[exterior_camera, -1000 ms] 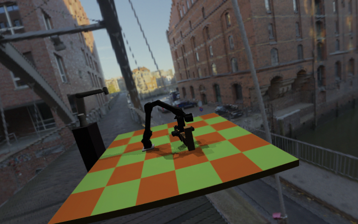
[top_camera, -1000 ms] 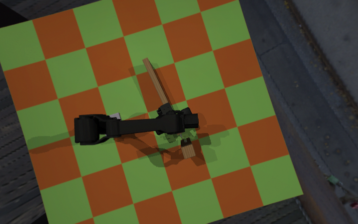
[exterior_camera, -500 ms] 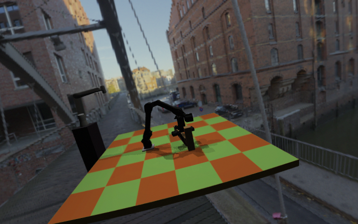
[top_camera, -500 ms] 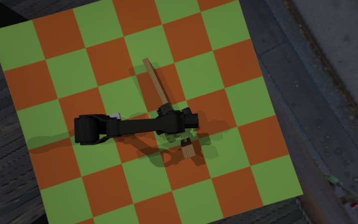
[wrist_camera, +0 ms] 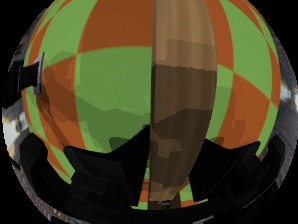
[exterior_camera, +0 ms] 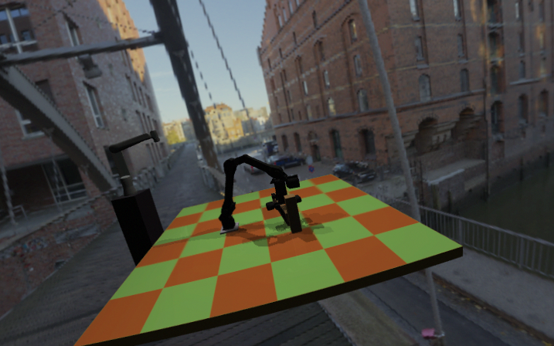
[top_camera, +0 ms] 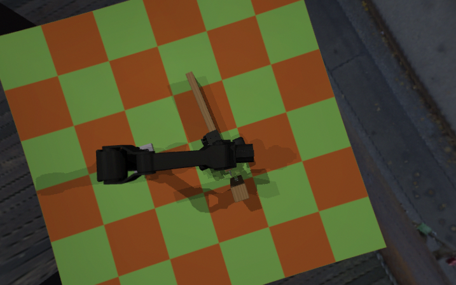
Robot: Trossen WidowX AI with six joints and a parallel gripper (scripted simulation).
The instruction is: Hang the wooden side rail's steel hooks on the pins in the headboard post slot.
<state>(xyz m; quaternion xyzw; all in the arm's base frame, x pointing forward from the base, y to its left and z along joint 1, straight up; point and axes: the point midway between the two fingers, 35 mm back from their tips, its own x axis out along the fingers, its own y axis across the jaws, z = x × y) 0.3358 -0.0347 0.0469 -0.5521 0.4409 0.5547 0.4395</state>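
The headboard post lies 40 mm ahead of my gripper tip, 130 mm to the right of it and 60 mm above it.
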